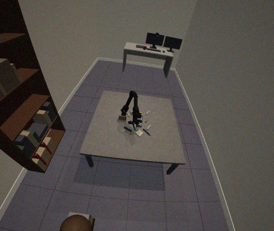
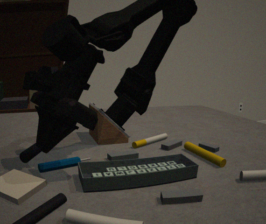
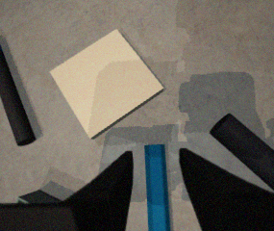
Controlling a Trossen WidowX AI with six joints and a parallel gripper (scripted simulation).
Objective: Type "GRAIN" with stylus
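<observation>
Now: the blue stylus 30 mm behind my gripper tip, 60 mm to the left of it and 40 mm below it. From my gripper tip the other things lie so: cream pad (70 mm ahead, 50 mm to the right, 40 mm below); black cylinder (100 mm behind, 20 mm to the right, 30 mm below); thin grey tip (40 mm behind, 100 mm to the left, 40 mm below).
</observation>
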